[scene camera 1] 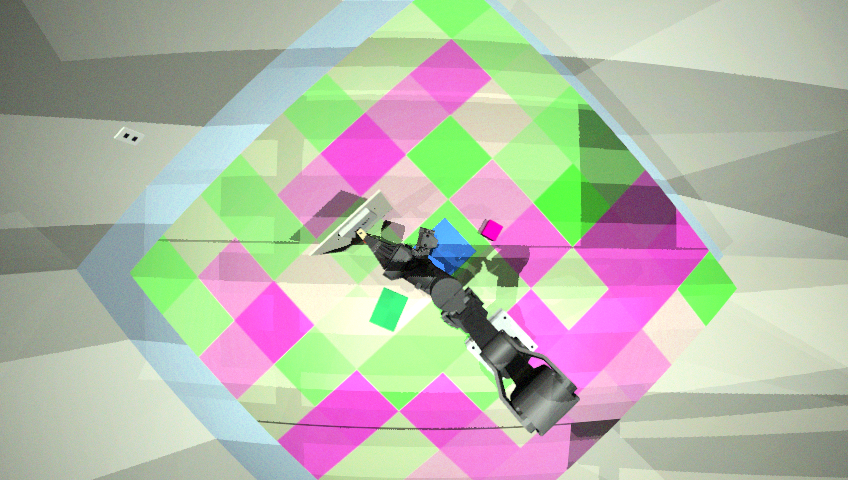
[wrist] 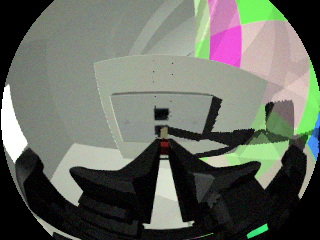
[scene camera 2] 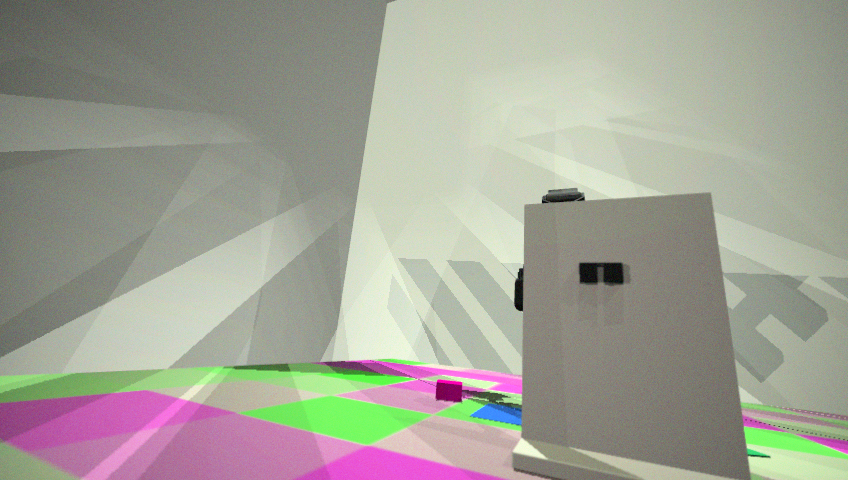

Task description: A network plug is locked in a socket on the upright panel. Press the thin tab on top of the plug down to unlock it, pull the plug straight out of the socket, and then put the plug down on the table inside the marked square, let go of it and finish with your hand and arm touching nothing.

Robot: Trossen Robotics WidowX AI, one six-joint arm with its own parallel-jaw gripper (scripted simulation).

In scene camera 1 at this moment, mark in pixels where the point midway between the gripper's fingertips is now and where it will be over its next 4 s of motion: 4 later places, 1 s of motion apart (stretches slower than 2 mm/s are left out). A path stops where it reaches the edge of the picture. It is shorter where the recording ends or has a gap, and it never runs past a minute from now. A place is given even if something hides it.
The gripper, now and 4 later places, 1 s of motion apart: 365,237; 371,243; 378,249; 382,254; 383,262
